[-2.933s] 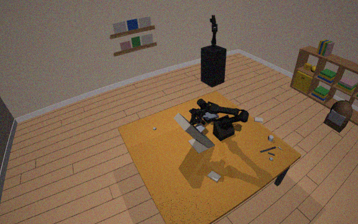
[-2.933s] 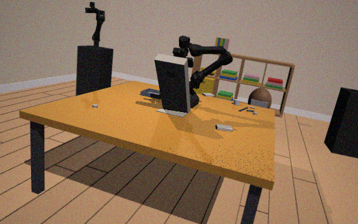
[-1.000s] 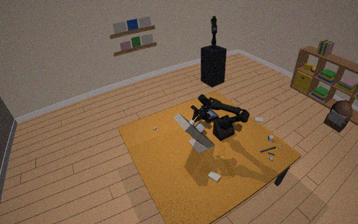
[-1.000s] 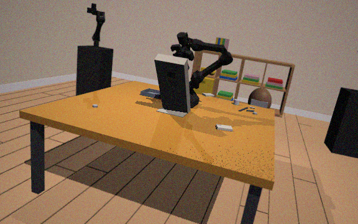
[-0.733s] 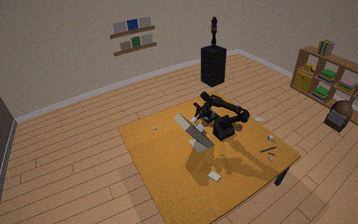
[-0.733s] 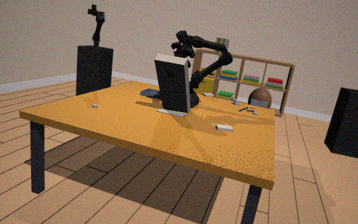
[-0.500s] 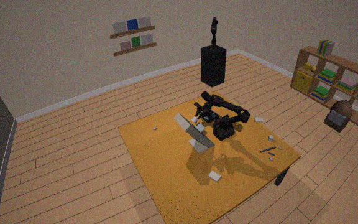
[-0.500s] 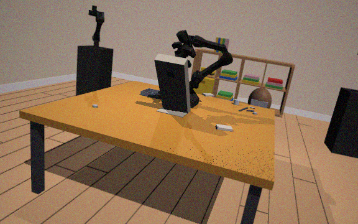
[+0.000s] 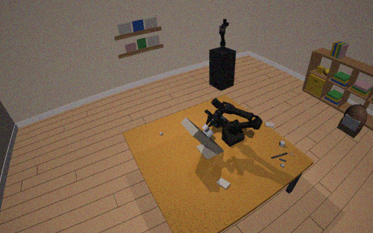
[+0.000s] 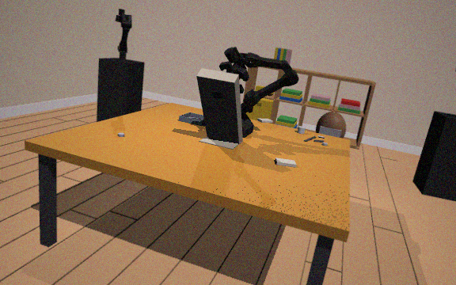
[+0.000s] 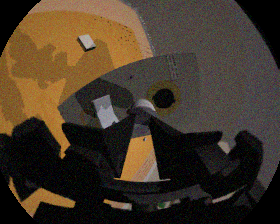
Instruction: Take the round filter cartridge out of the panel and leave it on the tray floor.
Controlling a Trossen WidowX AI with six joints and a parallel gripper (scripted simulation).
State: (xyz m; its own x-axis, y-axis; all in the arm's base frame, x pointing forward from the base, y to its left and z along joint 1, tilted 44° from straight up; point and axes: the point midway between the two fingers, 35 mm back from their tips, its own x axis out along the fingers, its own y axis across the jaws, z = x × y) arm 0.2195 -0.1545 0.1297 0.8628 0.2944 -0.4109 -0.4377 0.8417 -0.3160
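The round filter cartridge lies 1 cm below my gripper tip and 1 cm ahead of it. The rest, counted from my gripper tip: grey service panel (11 cm below, 4 cm ahead); then tray (35 cm behind, 27 cm below, 25 cm to the right).
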